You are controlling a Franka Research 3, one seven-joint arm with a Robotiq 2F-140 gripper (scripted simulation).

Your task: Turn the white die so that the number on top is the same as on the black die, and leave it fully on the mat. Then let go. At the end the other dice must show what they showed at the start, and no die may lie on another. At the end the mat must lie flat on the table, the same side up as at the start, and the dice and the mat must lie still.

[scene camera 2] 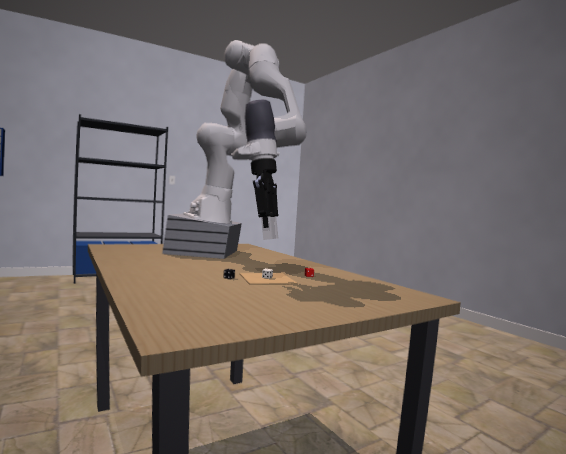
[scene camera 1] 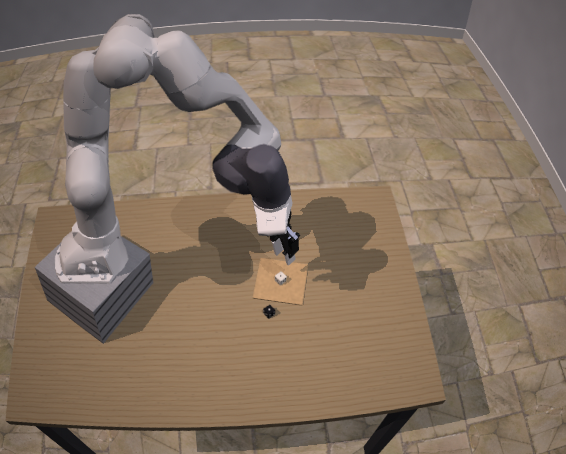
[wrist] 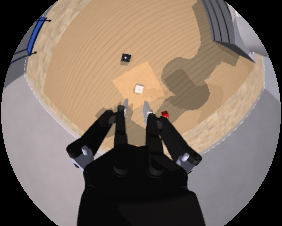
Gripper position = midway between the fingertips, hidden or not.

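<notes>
I can see my gripper (scene camera 2: 271,239), and the wrist view gives me that same gripper (wrist: 135,105) as well. There is also a tan mat (scene camera 1: 266,288) in the scene, and I find the mat (wrist: 143,74) from the wrist too.
</notes>
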